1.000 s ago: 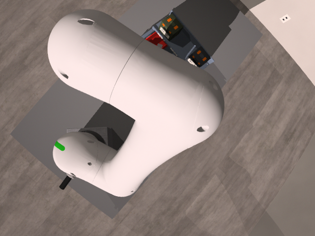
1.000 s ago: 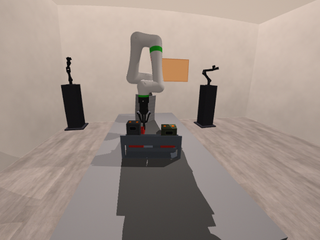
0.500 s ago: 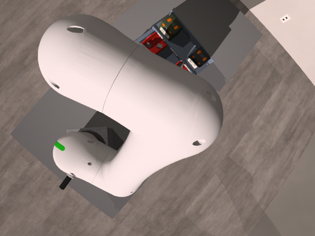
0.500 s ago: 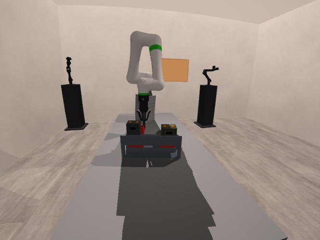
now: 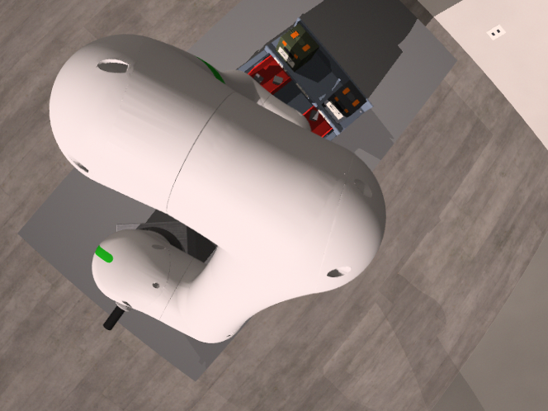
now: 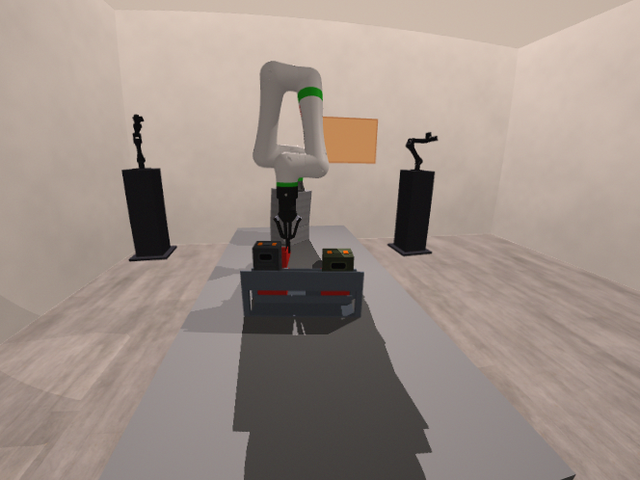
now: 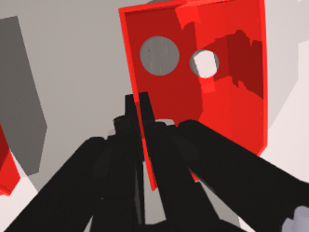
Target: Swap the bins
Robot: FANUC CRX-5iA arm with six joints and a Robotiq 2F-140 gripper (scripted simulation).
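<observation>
Right now the grey disc is 6 cm below my hand, 3 cm to the right of it and 3 cm ahead of it. Round my hand: grey shelf: 26 cm ahead, 4 cm below, 3 cm to the left; then grey part: 28 cm ahead, 12 cm to the left, 9 cm below.
</observation>
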